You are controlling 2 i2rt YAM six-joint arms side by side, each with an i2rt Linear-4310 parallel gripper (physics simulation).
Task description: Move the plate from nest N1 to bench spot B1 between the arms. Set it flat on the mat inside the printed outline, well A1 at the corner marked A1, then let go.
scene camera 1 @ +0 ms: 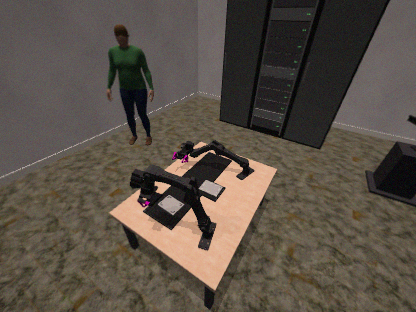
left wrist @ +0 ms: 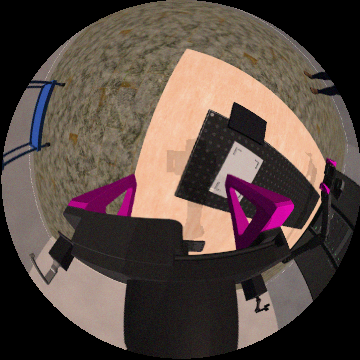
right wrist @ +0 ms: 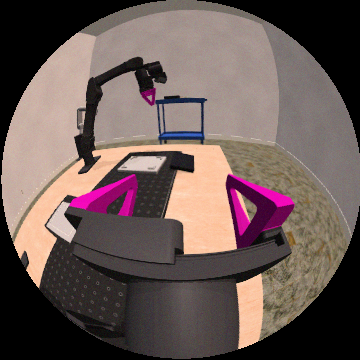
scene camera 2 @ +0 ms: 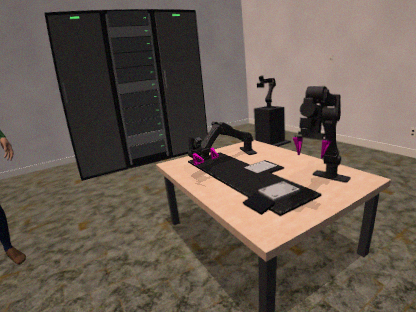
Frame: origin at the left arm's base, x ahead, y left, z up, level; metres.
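Seen in the pictures: left gripper, fingertip midpoint: point(scene camera 1: 147, 201) point(left wrist: 180, 178) point(right wrist: 152, 104) point(scene camera 2: 310, 156); right gripper, fingertip midpoint: point(scene camera 1: 176, 160) point(left wrist: 325, 170) point(right wrist: 181, 178) point(scene camera 2: 211, 158); left arm's base, origin of the base link: point(scene camera 1: 207, 235) point(right wrist: 89, 164) point(scene camera 2: 331, 176); right arm's base, origin of the base link: point(scene camera 1: 245, 173) point(scene camera 2: 248, 151).
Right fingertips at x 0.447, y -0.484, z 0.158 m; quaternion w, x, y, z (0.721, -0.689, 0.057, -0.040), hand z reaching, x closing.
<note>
Offsets run from my right fingertips to a thing's top centre. Level surfaces: height alone.
The plate, a black slab @(0.049 m ahead, 0.341 m left, 0.124 m down) point(scene camera 2: 259, 203) point(left wrist: 247, 122) point(right wrist: 183, 161), lies outside the nest, across the long edge of the perforated black board, part of it over the table. In scene camera 1 it is mostly hidden by the left arm. Nest N1 @(0.110 m back, 0.350 m left, 0.127 m down) point(scene camera 1: 171, 205) point(scene camera 2: 278, 190) point(left wrist: 240, 162) point(right wrist: 144, 163), pale with corner brackets, is empty. The pale mat of B1 @(0.341 m back, 0.075 m left, 0.143 m down) point(scene camera 1: 212, 188) point(scene camera 2: 262, 166) point(right wrist: 62, 220) is bare. My left gripper point(scene camera 2: 312, 154) point(left wrist: 180, 178) is open and empty, high above the table. My right gripper point(scene camera 2: 206, 157) point(right wrist: 181, 178) is open and empty, low near the board's far end. The A1 marks are unreadable.
The perforated board @(0.145 m down) point(scene camera 2: 230, 172) point(left wrist: 196, 172) point(right wrist: 154, 200) runs along the wooden table @(0.157 m down) point(scene camera 1: 235, 200) point(scene camera 2: 225, 215). Both arms reach over it from their bases on one side. A person point(scene camera 1: 130, 70), server cabinets point(scene camera 1: 290, 65) point(scene camera 2: 135, 85) and a blue cart point(right wrist: 181, 135) stand away from the table.
</note>
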